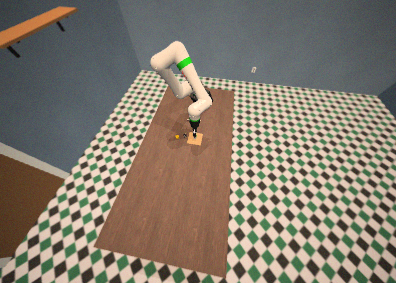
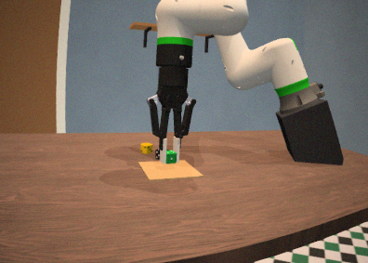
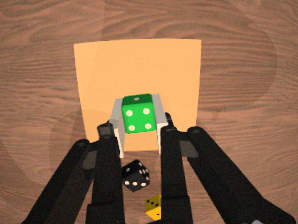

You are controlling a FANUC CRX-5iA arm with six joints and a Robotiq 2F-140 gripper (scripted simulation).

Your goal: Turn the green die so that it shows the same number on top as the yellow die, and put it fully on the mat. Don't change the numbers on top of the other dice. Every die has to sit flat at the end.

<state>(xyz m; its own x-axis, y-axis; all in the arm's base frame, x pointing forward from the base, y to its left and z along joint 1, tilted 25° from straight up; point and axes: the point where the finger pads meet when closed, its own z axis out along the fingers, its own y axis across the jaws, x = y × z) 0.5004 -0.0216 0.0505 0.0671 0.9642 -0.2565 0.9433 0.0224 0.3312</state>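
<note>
Now: the mat 5 cm below my hand. Round my hand: yellow die: 18 cm to the right, 4 cm below, 1 cm behind; then black die: 10 cm to the right, 4 cm below, 3 cm behind; then green die: 2 cm below.
</note>
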